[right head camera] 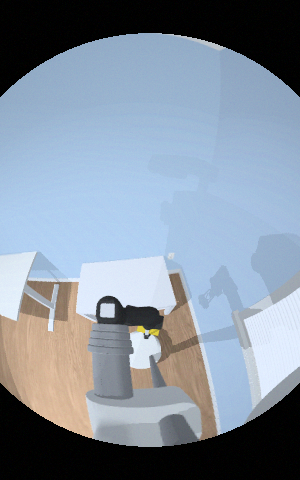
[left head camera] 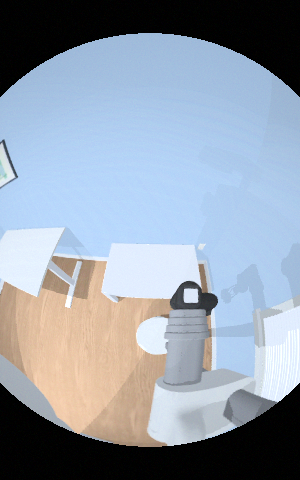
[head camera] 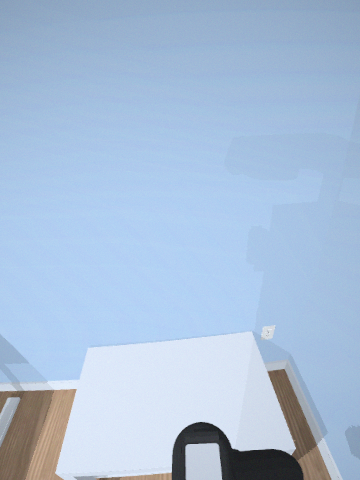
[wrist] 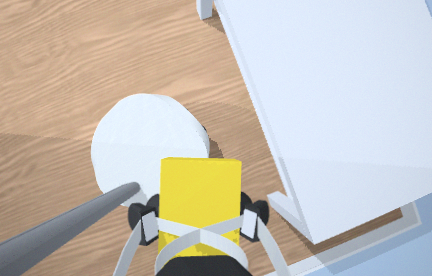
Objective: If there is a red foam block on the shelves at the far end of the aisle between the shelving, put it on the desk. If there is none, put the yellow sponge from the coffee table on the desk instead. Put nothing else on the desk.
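Frame: origin at the robot's base, x ahead, y left, z up, level; centimetres.
Seen in the pictures: gripper, fingertip midpoint: (wrist: 199,208); robot's base, origin of the base link: (right head camera: 140,348) (left head camera: 156,334) (wrist: 157,151).
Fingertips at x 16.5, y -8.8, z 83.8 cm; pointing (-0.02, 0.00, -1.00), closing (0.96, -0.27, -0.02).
Note:
Offsets run from my fingertips to a thing's middle. "spot": to the spot under its first point. Level surfaces: height alone.
The yellow sponge @[dx +0.0, dy -0.2, dz +2.3 cm] (right head camera: 155,331) (wrist: 200,185) is a flat rectangular block. My gripper (right head camera: 147,334) (wrist: 199,208) is shut on it, with one finger pressed on each side. The sponge hangs in the air just off the near long edge of a white rectangular table @[dz -41.7 cm] (head camera: 160,400) (left head camera: 150,265) (right head camera: 120,280) (wrist: 350,100), over the floor and my base's rim. The table stands against the blue wall, and nothing shows on the parts in view. The frames do not label this table as the desk. The shelves and a red foam block do not show.
A second white table (left head camera: 30,255) (right head camera: 15,285) stands at the left. My round white base (left head camera: 152,335) (right head camera: 145,350) (wrist: 145,135) is close in front of the nearer table. A ribbed white panel @[spot: dx -23.1, dy -57.3, dz +14.2 cm] (left head camera: 282,335) (right head camera: 275,345) is at the right. A wall outlet @[dx +78.8, dy -33.0, dz -46.7 cm] (head camera: 268,332) is by the table's right corner.

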